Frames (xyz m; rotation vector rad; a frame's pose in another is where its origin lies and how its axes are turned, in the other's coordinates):
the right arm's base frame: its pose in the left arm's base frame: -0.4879 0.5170 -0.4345 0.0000 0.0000 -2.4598
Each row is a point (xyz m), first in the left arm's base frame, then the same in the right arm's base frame.
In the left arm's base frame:
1: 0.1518 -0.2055 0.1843
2: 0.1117 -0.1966 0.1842
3: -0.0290 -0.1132 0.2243
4: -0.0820 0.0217 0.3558
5: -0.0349 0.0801 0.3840
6: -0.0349 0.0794 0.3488
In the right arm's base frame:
1: -0.0414 0.9641 0.6188
2: -0.0159 0.9319 0.6187
3: 0.0408 0.7785 0.6588
4: -0.0030 0.6404 0.7903
5: -0.0764 0.6247 0.8185
6: -0.0760 0.6252 0.7833

